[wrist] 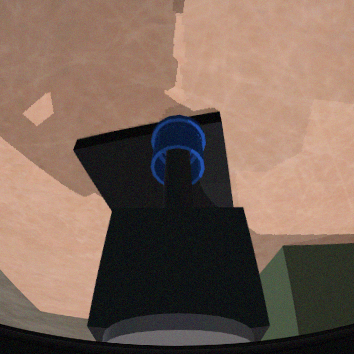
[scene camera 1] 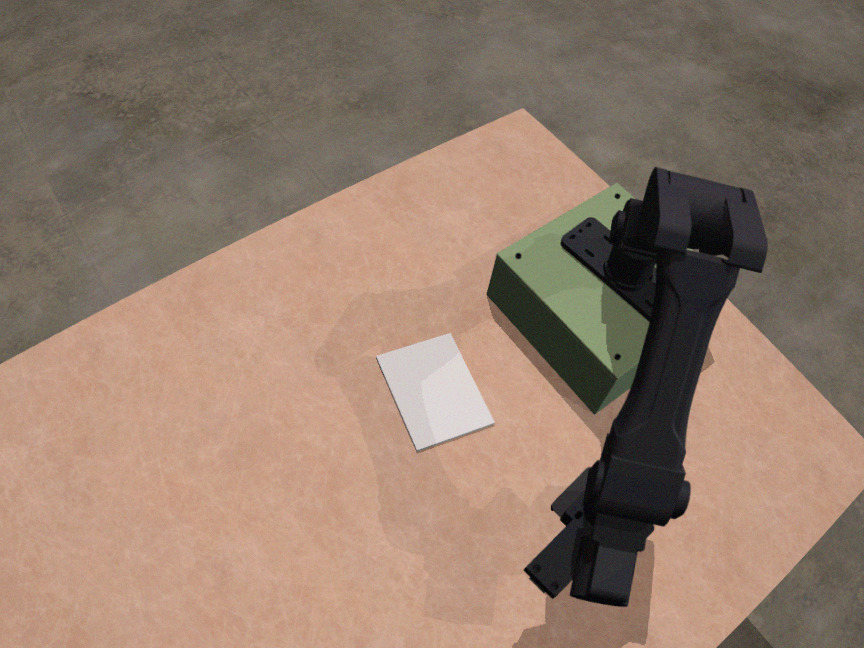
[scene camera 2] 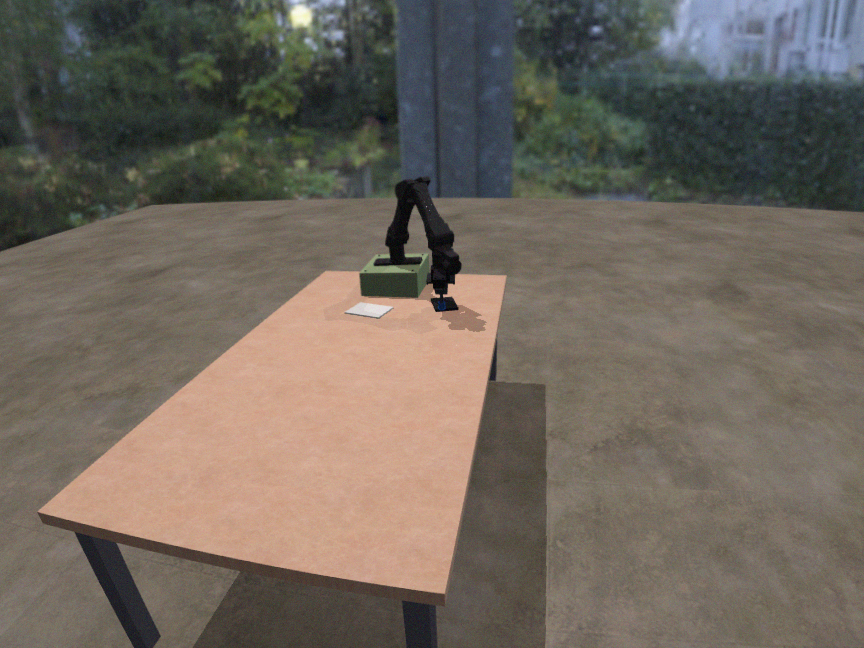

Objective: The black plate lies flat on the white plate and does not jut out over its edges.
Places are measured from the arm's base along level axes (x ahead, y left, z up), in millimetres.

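Where they show: hand, its tool point: [wrist: 177,130] [scene camera 2: 442,310]; arm's base, origin of its link: [scene camera 1: 626,274] [scene camera 2: 398,262].
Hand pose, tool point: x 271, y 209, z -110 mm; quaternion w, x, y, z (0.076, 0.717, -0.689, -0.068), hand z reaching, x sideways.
Note:
Things, the pixels of their centre, and the offset from my tool point. Level surfaces: height alone.
- black plate, middle of its body: [wrist: 169,198] [scene camera 2: 444,304] 57 mm back, 4 mm left, 5 mm up
- white plate, middle of its body: [scene camera 1: 434,389] [scene camera 2: 369,310] 11 mm ahead, 279 mm right, 3 mm up
- wooden table, height of its surface: 0 mm up
The black plate [wrist: 126,168] [scene camera 2: 445,304] is a flat dark rectangle near the table's right edge, in front of the arm's base. My suction cup [wrist: 178,140] [scene camera 2: 442,293] is blue and sits on the plate's top face close to its far edge, gripping it. In the overhead view the arm's wrist [scene camera 1: 606,566] hides the plate. The white plate [scene camera 1: 435,391] [scene camera 2: 368,310] lies flat on the table, well to the left of the black plate, with nothing on it. I cannot tell whether the black plate is off the table.
The green base block [scene camera 1: 558,302] [scene camera 2: 394,279] [wrist: 309,288] stands behind both plates and carries the arm. The wooden table [scene camera 1: 269,450] [scene camera 2: 333,418] has its right edge close to the black plate. The arm's shadow falls on the table beside it.

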